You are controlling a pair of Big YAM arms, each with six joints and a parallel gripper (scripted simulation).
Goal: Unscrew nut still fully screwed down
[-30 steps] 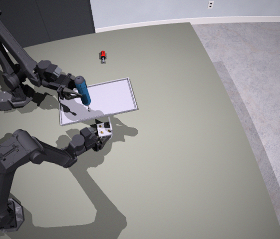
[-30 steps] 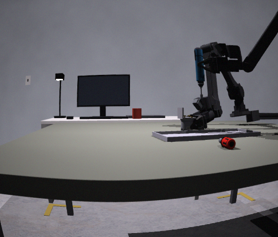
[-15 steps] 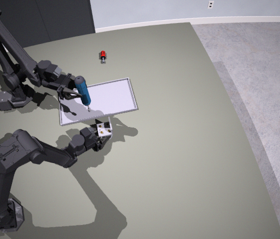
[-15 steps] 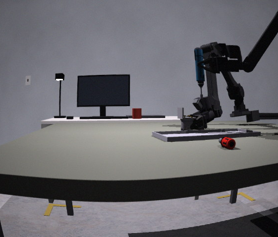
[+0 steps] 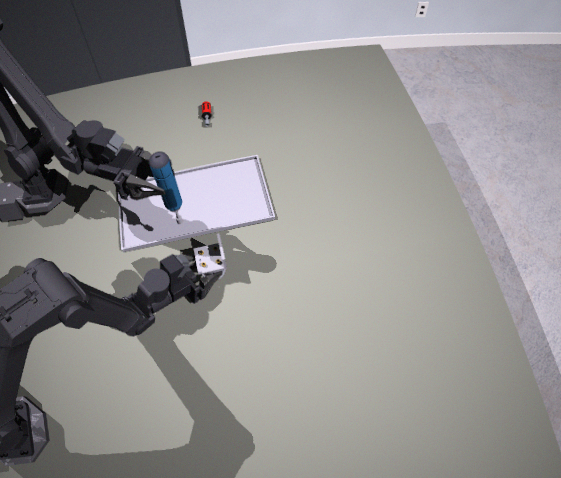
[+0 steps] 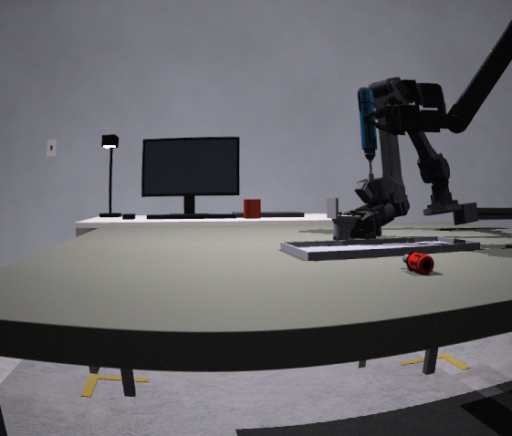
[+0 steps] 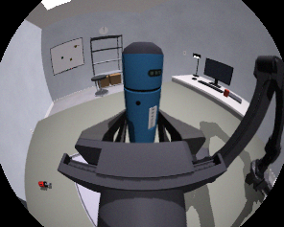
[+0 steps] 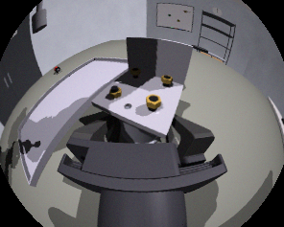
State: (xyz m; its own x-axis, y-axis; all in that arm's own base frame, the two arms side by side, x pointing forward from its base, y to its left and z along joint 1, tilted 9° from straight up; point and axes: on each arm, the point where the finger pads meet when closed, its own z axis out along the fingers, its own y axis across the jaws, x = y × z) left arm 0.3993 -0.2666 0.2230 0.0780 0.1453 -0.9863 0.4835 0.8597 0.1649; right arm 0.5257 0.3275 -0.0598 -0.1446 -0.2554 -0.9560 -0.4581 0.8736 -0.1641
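The bracket lies 5 cm above my right hand. From my right hand the other things lie so: socket tip (15 cm above, 6 cm to the left, 6 cm behind); then short red-handled tool (54 cm to the left, 1 cm below, 1 cm ahead); then shallow white tray (21 cm to the left, 5 cm behind, 2 cm below).
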